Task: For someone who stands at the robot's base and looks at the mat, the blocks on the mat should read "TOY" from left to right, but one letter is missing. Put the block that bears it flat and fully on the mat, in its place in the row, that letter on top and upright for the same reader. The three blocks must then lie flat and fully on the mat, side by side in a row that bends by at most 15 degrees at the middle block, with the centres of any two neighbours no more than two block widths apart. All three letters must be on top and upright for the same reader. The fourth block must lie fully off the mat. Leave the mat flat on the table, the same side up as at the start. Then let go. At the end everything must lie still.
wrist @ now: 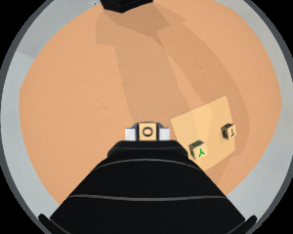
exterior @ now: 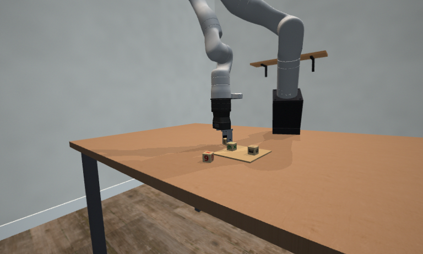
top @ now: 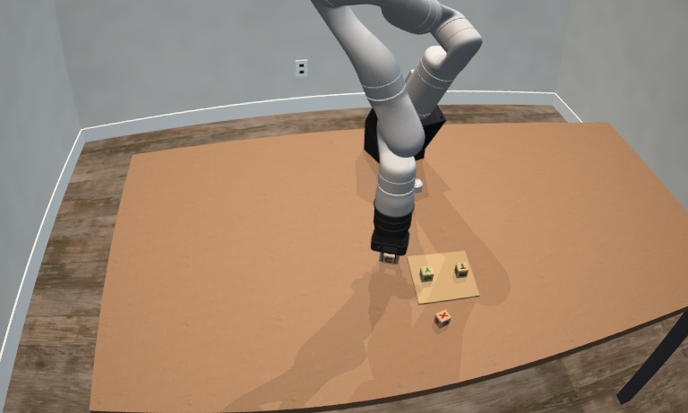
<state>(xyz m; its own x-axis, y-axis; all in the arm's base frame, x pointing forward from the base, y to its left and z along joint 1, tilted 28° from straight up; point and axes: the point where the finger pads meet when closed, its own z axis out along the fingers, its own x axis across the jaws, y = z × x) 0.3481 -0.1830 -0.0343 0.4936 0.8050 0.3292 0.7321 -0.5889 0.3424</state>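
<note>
Now: hand 90 mm short of the tan mat, 90 mm to the right of it and 20 mm above it. The rest, counted from my hand: O block: 10 mm below.
</note>
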